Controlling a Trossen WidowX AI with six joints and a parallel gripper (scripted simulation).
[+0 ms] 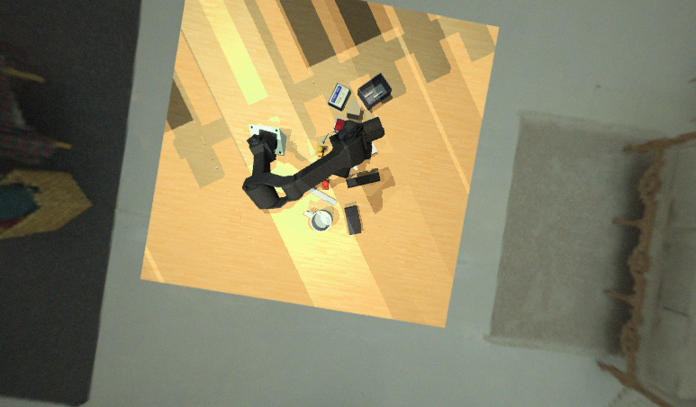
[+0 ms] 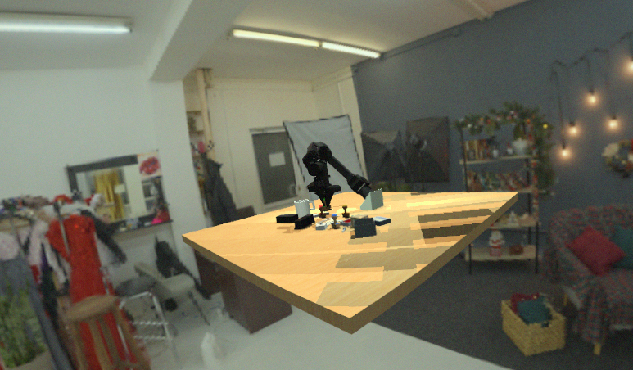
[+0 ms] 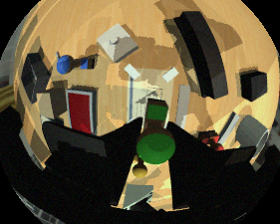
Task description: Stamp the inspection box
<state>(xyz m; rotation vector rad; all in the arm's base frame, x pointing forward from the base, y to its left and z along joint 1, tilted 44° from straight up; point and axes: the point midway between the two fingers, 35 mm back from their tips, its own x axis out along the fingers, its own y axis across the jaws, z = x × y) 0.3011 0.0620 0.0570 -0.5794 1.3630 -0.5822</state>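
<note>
Now: gripper tip 80 mm above the white card. The rest, counted from my gripper tip: yellow-knobbed stamp (110 mm behind, 10 mm to the left, 60 mm below); blue-knobbed stamp (60 mm ahead, 120 mm to the left, 60 mm below); green-knobbed PASS stamp (right at my gripper tip).
</note>
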